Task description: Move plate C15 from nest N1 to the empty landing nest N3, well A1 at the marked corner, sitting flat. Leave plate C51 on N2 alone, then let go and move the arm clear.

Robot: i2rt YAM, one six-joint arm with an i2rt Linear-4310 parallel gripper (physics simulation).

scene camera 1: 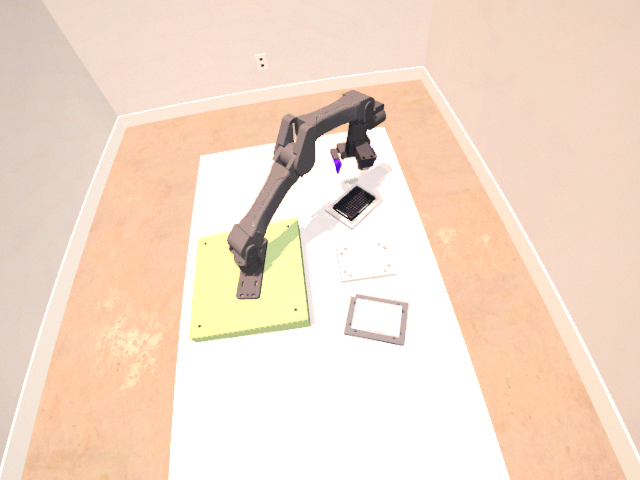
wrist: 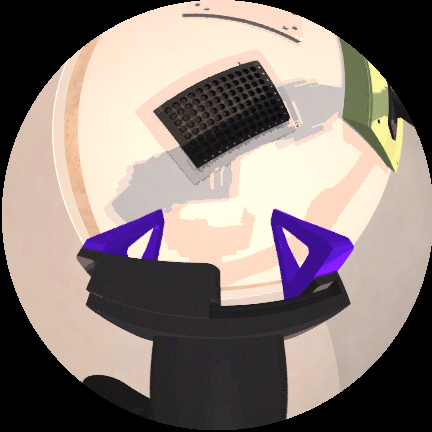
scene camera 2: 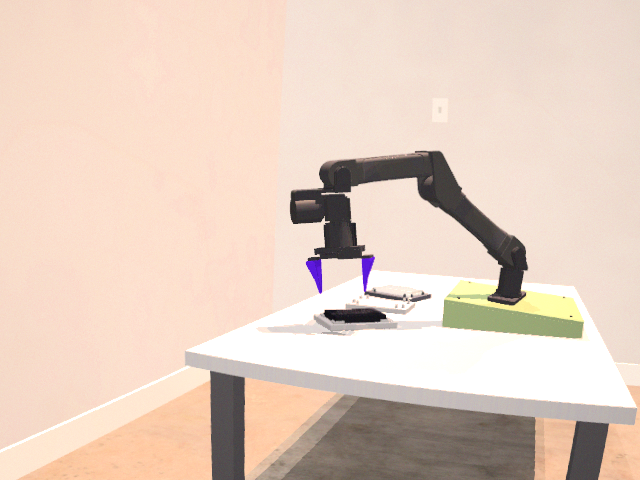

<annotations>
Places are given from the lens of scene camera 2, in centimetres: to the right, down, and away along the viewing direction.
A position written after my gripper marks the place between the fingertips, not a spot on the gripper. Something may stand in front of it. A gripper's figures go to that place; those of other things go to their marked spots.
my gripper (scene camera 2: 342, 292): 5, 11, 128
black gridded plate (scene camera 2: 359, 315): 9, 17, 134
</annotations>
